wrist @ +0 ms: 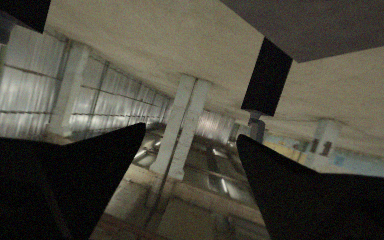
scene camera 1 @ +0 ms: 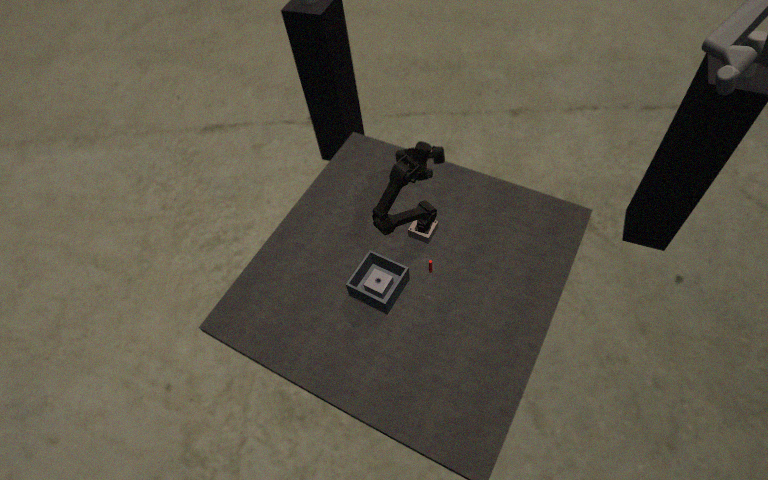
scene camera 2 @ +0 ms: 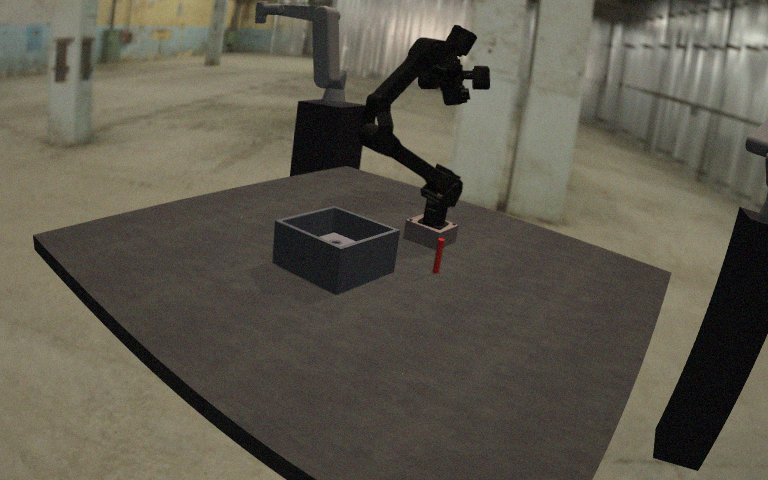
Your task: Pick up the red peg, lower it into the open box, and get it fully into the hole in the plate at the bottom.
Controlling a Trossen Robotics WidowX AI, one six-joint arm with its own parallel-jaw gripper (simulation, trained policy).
Note:
The pictures show: my gripper and a grey box.
My gripper also shows in the wrist view.

